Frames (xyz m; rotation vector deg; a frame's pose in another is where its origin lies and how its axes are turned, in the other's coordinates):
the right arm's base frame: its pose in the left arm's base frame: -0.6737 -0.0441 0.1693 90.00 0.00 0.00
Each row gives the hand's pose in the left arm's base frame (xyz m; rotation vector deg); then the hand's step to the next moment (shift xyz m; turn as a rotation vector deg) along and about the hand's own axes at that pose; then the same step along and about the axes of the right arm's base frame.
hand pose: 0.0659 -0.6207 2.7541 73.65 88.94 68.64
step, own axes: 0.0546 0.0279 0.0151 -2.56 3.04 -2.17
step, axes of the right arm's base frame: 0.0111 0.0232 -0.0577 -0.81 3.49 2.77
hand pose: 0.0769 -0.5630 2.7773 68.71 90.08 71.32
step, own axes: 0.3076 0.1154 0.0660 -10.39 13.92 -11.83
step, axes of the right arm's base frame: 0.0097 0.0919 -0.3221 -5.85 16.34 11.85
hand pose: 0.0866 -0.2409 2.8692 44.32 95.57 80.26
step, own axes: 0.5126 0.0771 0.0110 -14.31 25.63 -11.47
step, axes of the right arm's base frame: -0.2435 -0.0240 -0.4571 -4.13 28.55 12.70
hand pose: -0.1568 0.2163 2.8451 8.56 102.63 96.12
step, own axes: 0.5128 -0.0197 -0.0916 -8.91 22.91 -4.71
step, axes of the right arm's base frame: -0.4364 -0.2208 -0.1805 -3.72 24.30 4.69
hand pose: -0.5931 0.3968 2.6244 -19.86 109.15 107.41
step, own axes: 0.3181 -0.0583 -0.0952 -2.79 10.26 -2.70
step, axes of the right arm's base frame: -0.2622 -0.2042 0.0566 -2.79 10.30 2.53
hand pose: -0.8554 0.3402 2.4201 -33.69 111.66 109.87
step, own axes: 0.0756 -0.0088 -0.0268 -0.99 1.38 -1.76
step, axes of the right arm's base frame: -0.0589 -0.0457 0.0307 0.21 1.74 1.70
